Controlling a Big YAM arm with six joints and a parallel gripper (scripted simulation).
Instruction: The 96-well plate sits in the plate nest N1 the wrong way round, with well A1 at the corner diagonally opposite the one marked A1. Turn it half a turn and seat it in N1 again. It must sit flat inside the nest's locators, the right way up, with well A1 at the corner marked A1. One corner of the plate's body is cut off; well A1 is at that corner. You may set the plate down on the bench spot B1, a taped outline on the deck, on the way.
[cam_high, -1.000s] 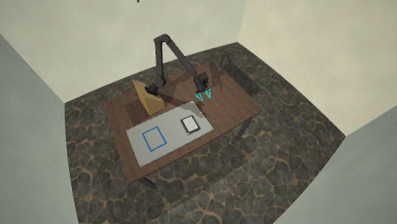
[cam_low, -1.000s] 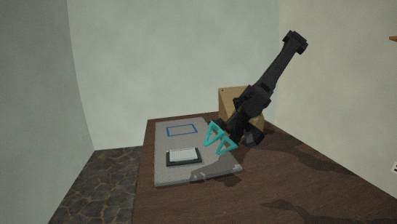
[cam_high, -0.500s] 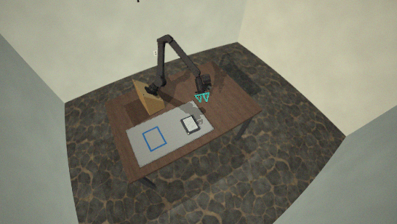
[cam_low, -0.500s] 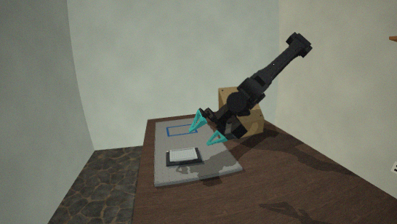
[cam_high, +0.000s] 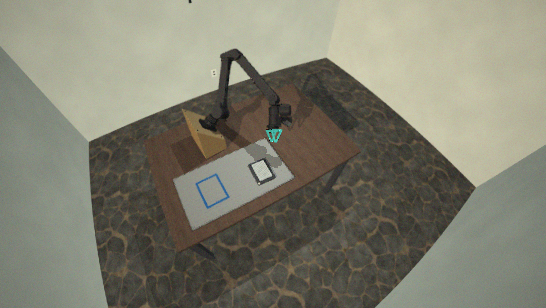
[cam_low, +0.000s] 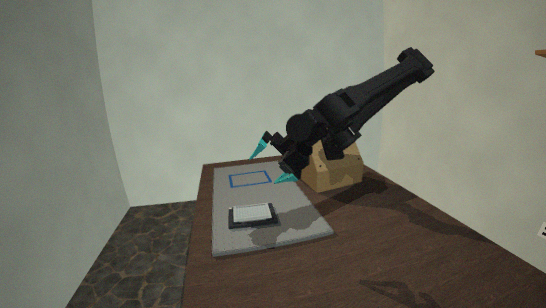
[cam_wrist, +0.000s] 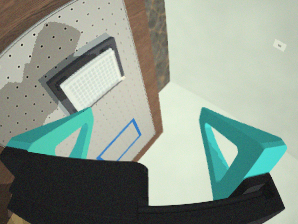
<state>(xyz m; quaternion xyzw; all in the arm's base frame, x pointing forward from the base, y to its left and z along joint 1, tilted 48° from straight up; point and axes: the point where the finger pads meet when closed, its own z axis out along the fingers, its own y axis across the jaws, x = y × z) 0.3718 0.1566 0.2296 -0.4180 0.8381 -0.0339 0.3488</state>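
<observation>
Right now the white 96-well plate is 200 mm below my hand, 100 mm to the right of it and 30 mm ahead of it. The rest, counted from my hand: A1 mark: 200 mm below, 160 mm to the right, 100 mm ahead; dark plate nest N1: 210 mm below, 100 mm to the right, 30 mm ahead.
</observation>
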